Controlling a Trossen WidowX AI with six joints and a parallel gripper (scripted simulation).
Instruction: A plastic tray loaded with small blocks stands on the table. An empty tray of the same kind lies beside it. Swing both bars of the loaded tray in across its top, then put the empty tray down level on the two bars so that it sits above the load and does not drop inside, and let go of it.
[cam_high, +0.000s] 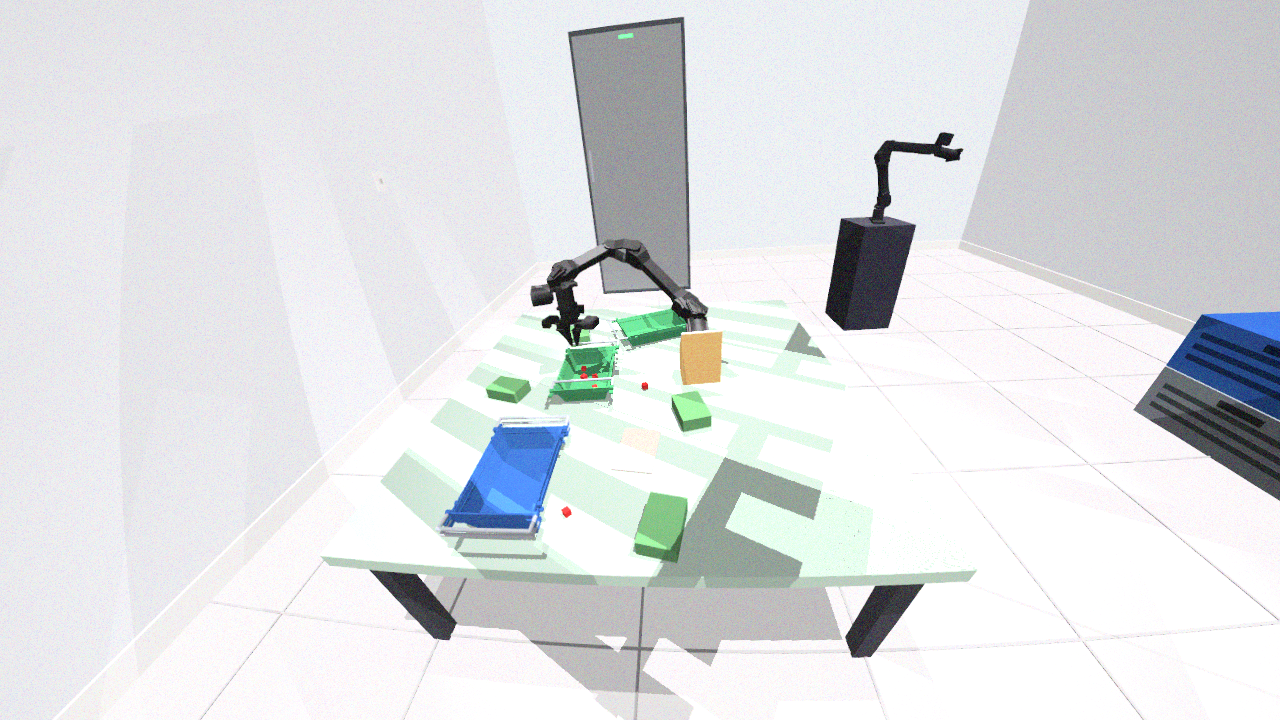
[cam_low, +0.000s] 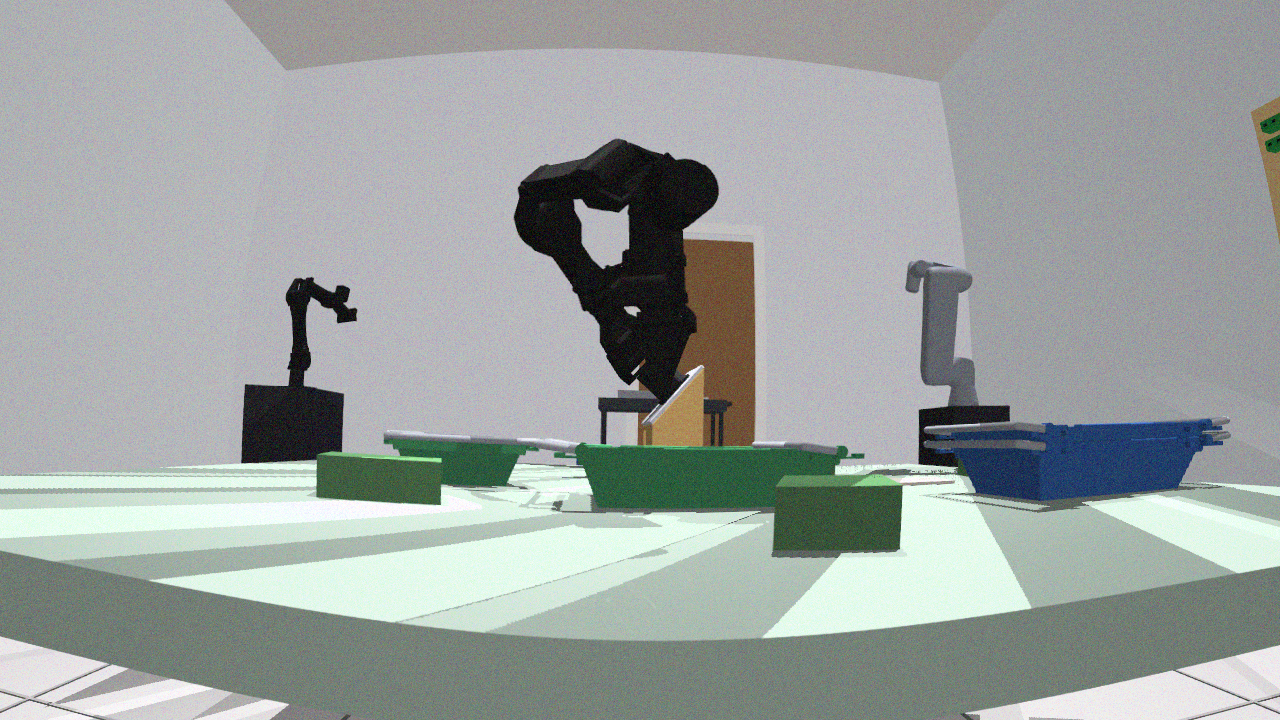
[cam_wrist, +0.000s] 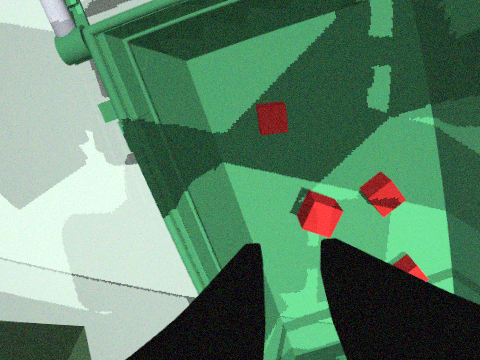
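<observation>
Right now my gripper tip is 260 mm past the green tray, 280 mm to the left of it and 70 mm above it. From my gripper tip the other things lie so: beige card 220 mm behind, 380 mm to the left, 110 mm below.
</observation>
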